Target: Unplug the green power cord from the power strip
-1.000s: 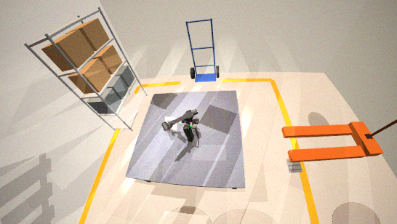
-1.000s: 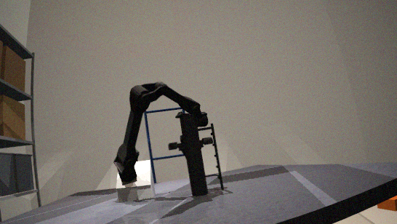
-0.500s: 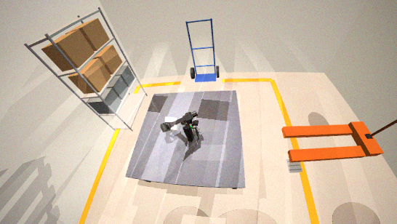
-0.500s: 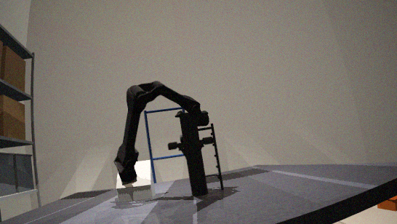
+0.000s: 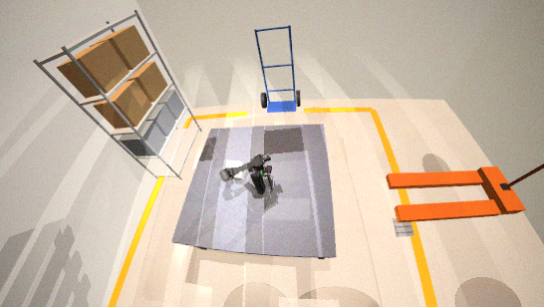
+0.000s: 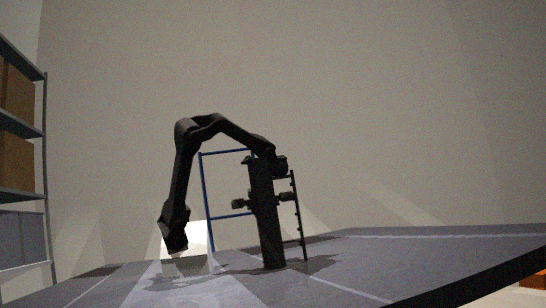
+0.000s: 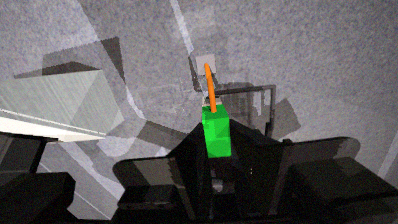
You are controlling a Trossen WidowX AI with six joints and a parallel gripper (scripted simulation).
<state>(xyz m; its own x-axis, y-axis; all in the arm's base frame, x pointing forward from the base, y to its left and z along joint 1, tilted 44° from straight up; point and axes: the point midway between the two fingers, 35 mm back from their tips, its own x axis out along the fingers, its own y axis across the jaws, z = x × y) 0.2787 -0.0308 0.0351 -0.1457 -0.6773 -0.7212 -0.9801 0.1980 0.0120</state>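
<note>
Now: gripper tip 30 mm to the left of the green plug.
</note>
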